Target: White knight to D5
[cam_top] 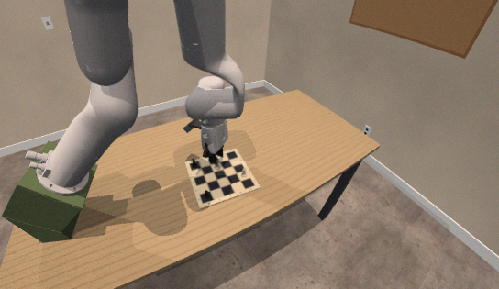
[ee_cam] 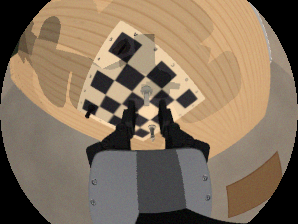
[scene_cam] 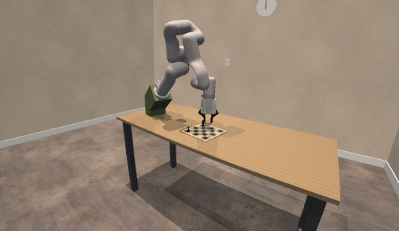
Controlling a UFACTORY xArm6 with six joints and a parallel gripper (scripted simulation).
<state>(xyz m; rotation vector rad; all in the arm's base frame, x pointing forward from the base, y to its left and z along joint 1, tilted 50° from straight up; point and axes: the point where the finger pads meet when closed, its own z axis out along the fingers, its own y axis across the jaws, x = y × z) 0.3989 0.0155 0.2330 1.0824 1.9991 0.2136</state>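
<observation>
My gripper is now 7 cm above the chessboard, 4 cm to the left of it and 1 cm past it. Round my hand: black chess piece 6 cm to the left, 6 cm behind, 5 cm below; then pale piece 9 cm to the right, 6 cm ahead, 4 cm below.
</observation>
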